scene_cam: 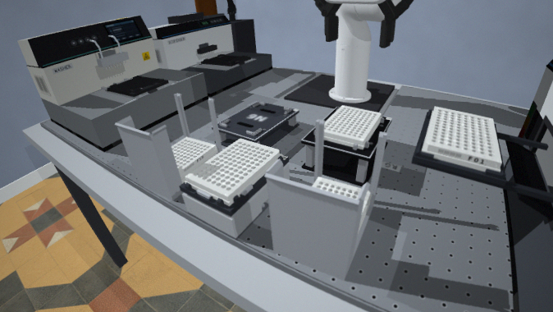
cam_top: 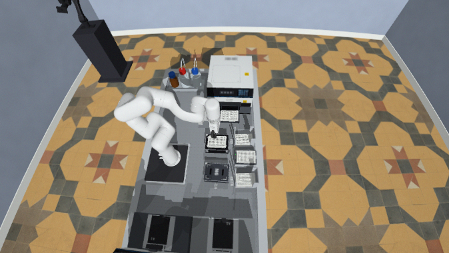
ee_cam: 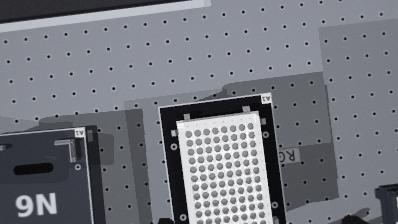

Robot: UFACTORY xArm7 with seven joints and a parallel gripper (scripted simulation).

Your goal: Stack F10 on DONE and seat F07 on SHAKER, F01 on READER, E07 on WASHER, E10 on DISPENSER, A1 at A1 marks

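The RG nest is 17 cm below my hand. Also, from my hand: washer: 6 cm ahead, 83 cm to the right, 12 cm below; then dispenser: 31 cm behind, 76 cm to the right, 13 cm below.
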